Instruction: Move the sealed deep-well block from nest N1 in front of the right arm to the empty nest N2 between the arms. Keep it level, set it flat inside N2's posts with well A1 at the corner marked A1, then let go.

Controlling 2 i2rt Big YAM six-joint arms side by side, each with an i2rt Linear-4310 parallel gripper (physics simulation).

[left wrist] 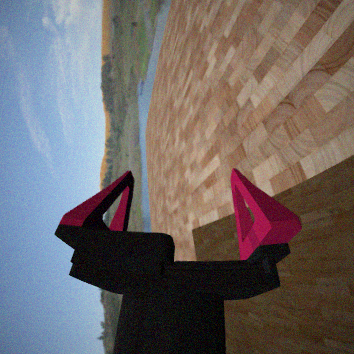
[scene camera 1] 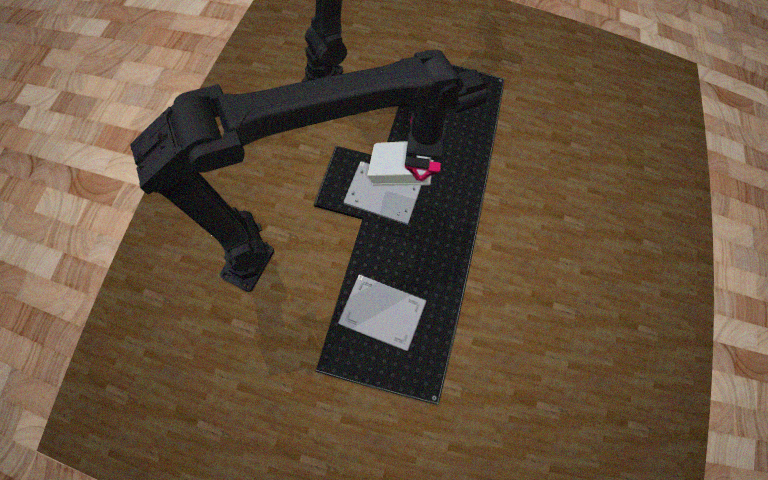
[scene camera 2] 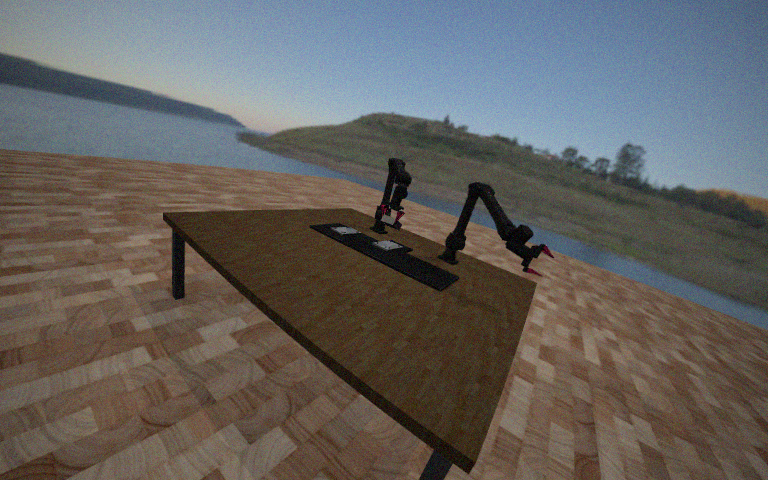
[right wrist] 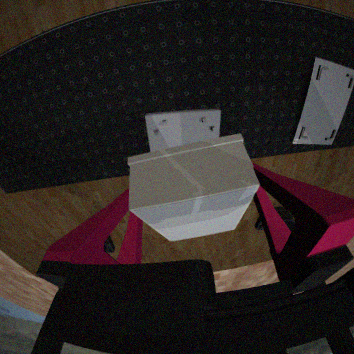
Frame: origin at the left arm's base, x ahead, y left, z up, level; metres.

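Seen in the pictures: left gripper, fingertip midpoint: (left wrist: 180, 173) (scene camera 2: 548, 267); right gripper, fingertip midpoint: (scene camera 1: 421, 163) (scene camera 2: 389, 220) (right wrist: 191, 179); left arm's base at its link origin: (scene camera 2: 447, 260); right arm's base at its link origin: (scene camera 1: 248, 263) (scene camera 2: 378, 231).
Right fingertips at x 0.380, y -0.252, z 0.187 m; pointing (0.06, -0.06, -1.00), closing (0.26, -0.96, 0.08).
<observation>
Offsets run from my right fingertips to a thing's top centre. Level surfaces: height alone.
The sealed block {0.042 m back, 0.010 m right, 0.027 m up} (scene camera 1: 387, 161) (scene camera 2: 389, 219) (right wrist: 192, 182) is pale, box-shaped and raised above the table. My right gripper (scene camera 1: 406, 153) (scene camera 2: 391, 215) (right wrist: 191, 179) is shut on it, a pink finger on either side. The block looks roughly level; well A1 cannot be made out. In scene camera 1 it overlaps the upper edge of nest N2 {0.072 m back, 0.016 m right, 0.152 m down} (scene camera 1: 368, 195) (scene camera 2: 387, 245) (right wrist: 183, 131), a light plate with small posts. Nest N1 {0.044 m ahead, 0.289 m right, 0.156 m down} (scene camera 1: 390, 325) (scene camera 2: 344, 230) (right wrist: 322, 110), with corner brackets, holds no block. My left gripper (scene camera 2: 544, 264) (left wrist: 180, 173) is open and empty, away from the nests.
Both nests lie on the black perforated board {0.174 m down} (scene camera 1: 419, 249) (scene camera 2: 424, 272) (right wrist: 90, 65), which rests on the brown wooden table {0.187 m down} (scene camera 1: 566, 254) (scene camera 2: 317, 294) (left wrist: 300, 280). The left arm's base (scene camera 2: 448, 257) stands near the table edge, while its gripper reaches out past the table corner.
</observation>
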